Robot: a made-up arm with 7 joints.
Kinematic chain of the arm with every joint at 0, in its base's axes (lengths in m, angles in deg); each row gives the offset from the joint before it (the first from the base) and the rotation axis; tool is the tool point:
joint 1: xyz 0 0 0 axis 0 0.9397 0.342
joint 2: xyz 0 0 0 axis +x
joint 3: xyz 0 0 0 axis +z
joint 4: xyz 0.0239 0 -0.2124 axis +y
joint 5: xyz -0.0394 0 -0.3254 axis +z
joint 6: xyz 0 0 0 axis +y
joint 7: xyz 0 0 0 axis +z
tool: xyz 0 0 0
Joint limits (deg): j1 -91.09..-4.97 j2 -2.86..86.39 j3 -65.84..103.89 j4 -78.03..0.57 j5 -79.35..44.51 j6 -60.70..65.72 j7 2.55..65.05
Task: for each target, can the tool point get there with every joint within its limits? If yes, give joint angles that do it. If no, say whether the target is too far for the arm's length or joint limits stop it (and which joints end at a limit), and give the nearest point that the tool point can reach.
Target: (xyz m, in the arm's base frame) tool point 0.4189 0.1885 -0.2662
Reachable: yes | joints -32.30 31.28 -3.49 -36.60 -1.57 -32.48 18.38
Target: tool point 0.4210 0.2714 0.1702
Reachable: yes | joints -81.10 41.24 47.82 -38.52 -36.37 20.89 27.75
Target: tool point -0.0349 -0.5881 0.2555
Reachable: no: too far | nearest point 0.1974 -0.4025 0.1097 | short by 0.331 m
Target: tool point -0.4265 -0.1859 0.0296
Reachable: no: joint limits stop it (at a limit: joint 2, joint 3, joint 4) | nearest point -0.1835 0.3828 0.1811 | short by 0.637 m
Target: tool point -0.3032 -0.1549 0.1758
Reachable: no: joint limits stop it (at a limit: joint 1, joint 2, joint 4) | nearest point -0.1005 0.2887 0.3457 | short by 0.516 m
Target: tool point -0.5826 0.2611 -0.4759
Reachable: no: too far | nearest point -0.0357 0.2879 -0.3843 | short by 0.555 m
